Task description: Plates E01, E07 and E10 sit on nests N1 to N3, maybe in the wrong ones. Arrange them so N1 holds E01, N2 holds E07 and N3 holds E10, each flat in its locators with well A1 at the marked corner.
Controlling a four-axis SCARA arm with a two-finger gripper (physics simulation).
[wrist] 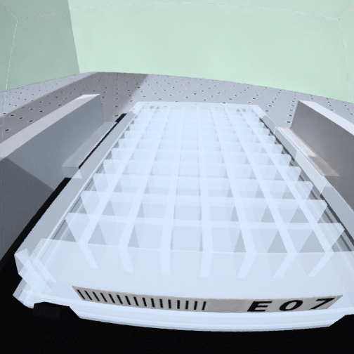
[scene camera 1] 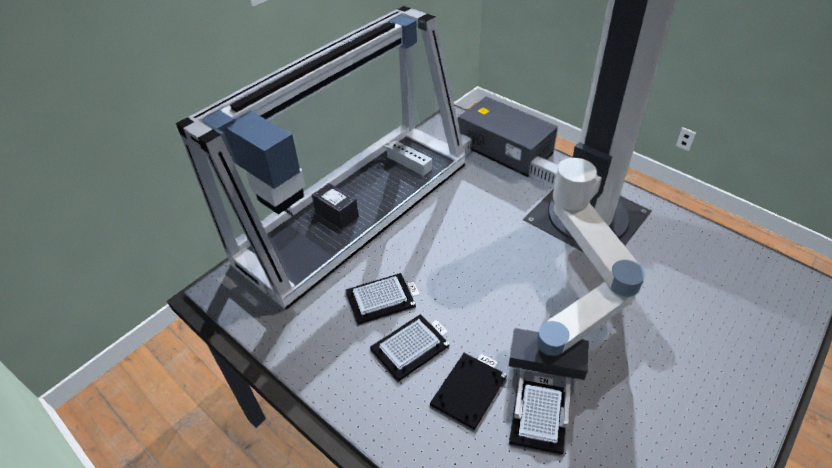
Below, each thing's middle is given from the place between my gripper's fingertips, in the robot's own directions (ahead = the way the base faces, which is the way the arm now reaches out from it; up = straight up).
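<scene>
My hand: 30 mm short of the black out nest (scene camera 1: pixel 469 388), 180 mm to the left of it, 20 mm above it. Nest N2 (scene camera 1: pixel 398 374), from my hand: 370 mm to the right, 30 mm ahead, 20 mm below. Nest N3 (scene camera 1: pixel 360 318), from my hand: 530 mm to the right, 40 mm behind, 20 mm below.
</scene>
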